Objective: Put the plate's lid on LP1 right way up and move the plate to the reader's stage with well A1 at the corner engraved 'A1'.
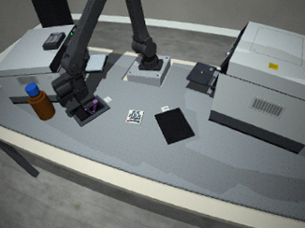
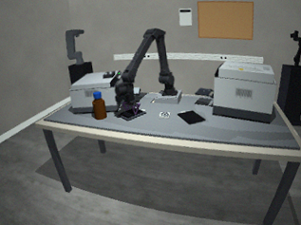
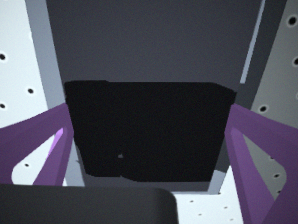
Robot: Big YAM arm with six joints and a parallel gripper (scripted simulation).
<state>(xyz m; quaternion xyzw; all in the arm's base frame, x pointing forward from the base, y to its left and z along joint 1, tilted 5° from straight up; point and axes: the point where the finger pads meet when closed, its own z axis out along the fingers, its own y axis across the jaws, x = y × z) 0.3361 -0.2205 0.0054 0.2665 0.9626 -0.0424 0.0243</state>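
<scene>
Now: hand right at the lidded plate. The rest, counted from my hand: label: 9 cm behind, 6 cm to the left, 2 cm below; LP1 pad: 2 cm below; brown capped bottle: 6 cm ahead, 21 cm to the right, 9 cm above.
</scene>
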